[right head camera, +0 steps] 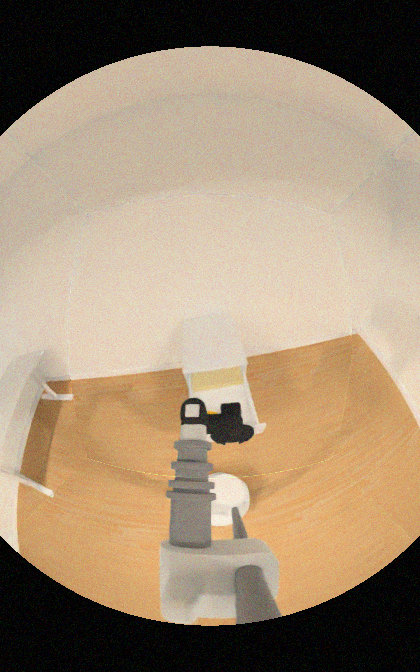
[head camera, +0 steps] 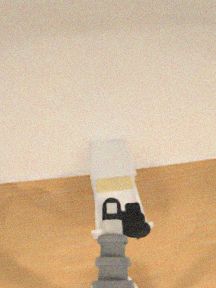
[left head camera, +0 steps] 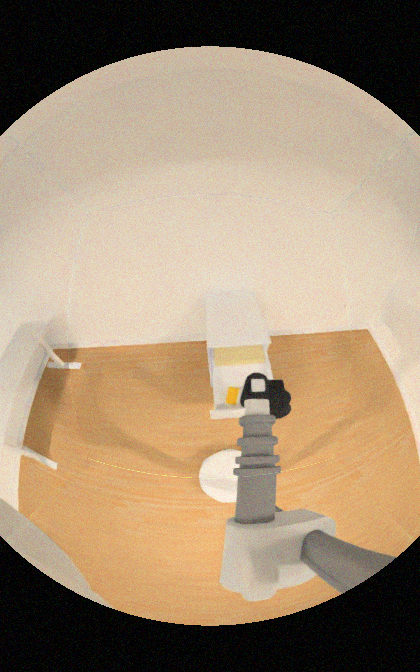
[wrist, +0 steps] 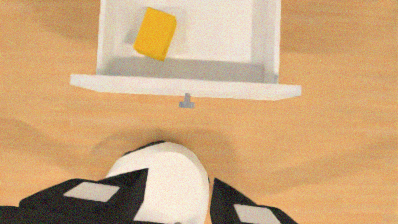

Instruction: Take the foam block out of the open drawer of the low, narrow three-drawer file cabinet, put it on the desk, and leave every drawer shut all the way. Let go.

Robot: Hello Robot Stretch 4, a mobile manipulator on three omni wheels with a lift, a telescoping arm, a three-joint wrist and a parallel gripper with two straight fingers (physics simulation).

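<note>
The low white file cabinet (head camera: 112,157) (left head camera: 235,320) (right head camera: 212,340) stands against the wall. Its drawer (head camera: 131,195) (left head camera: 226,414) (right head camera: 261,428) (wrist: 185,86) is pulled far out; lower drawers are hidden beneath it. The orange foam block (left head camera: 232,395) (right head camera: 212,413) (wrist: 155,34) lies in the drawer near its front left corner. In the head view the arm hides the block. My gripper (wrist: 179,189) is open and empty, short of the drawer front in the wrist view. The white desk (left head camera: 19,382) (right head camera: 20,407) stands at the far left.
A pale yellow block (head camera: 115,184) (left head camera: 239,355) (right head camera: 217,379) fills the back of the open drawer. A small grey handle (wrist: 187,101) sticks out from the drawer front. A round white body (left head camera: 217,475) (right head camera: 231,495) (wrist: 172,165) sits below the arm. Desk feet (left head camera: 65,365) (right head camera: 58,397) reach onto the floor.
</note>
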